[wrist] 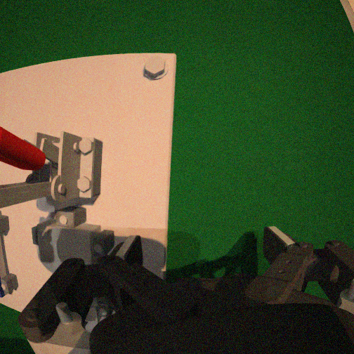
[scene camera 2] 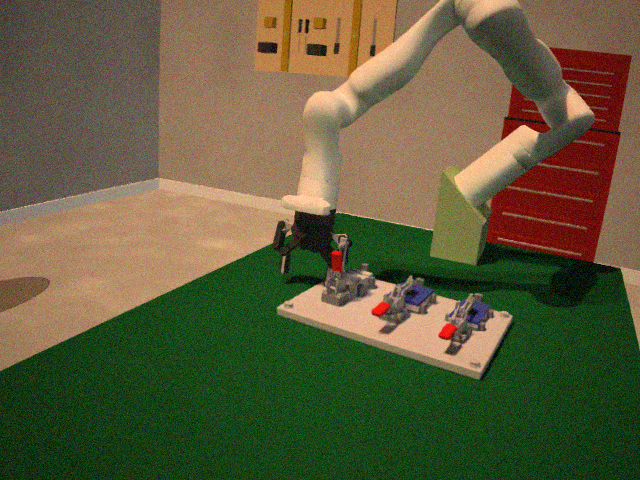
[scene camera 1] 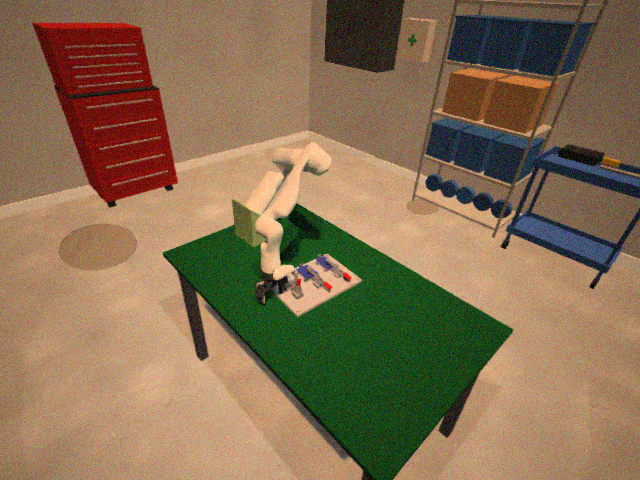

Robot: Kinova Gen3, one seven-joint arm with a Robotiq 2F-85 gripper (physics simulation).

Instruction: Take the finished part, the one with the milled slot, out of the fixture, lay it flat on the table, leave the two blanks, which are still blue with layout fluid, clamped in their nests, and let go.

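Places are measured from the arm's base along level axes (x right, y up, z back), in millimetres.
Where they show: gripper, fingertip midpoint: (scene camera 2: 306, 279) (scene camera 1: 272, 297); arm's base, origin of the base link: (scene camera 2: 466, 191) (scene camera 1: 254, 211).
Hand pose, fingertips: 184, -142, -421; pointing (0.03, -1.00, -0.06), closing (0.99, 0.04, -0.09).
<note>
Each offset is from my fingertips to the top centre of the thing, as dx, dy, dz. "*": to the spot under its first point. Level surfaces: height alone.
The finished part @(-91, +24, +23) (scene camera 2: 357, 280) (wrist: 75, 243) is grey and sits in the end nest of the pale fixture plate @(* -86, -2, -120) (scene camera 1: 307, 305) (scene camera 2: 330, 322) (wrist: 131, 110); its slot cannot be made out. The red handle @(-89, +89, -57) (scene camera 2: 336, 261) (wrist: 20, 150) of that nest's clamp stands up, its arm swung off the part. My gripper (scene camera 1: 272, 295) (scene camera 2: 308, 265) (wrist: 203, 245) is open and empty, above the plate's edge: one finger is beside the part's nest, the other out over the green table. One blue blank @(-201, +19, +26) (scene camera 1: 306, 272) (scene camera 2: 420, 295) is in the middle nest, the other blue blank @(-311, +14, +29) (scene camera 1: 324, 262) (scene camera 2: 479, 312) in the far nest, clamps down.
The green table @(dy -17) (scene camera 1: 372, 356) (scene camera 2: 217, 403) extends around the plate. Red clamp handles @(-199, +40, -109) (scene camera 2: 381, 308) @(-309, +35, -110) (scene camera 2: 447, 331) lie low over the plate's front half. A bolt head (wrist: 154, 68) stands at the plate's corner. The arm's green base mount (scene camera 1: 245, 223) (scene camera 2: 457, 227) stands behind the plate.
</note>
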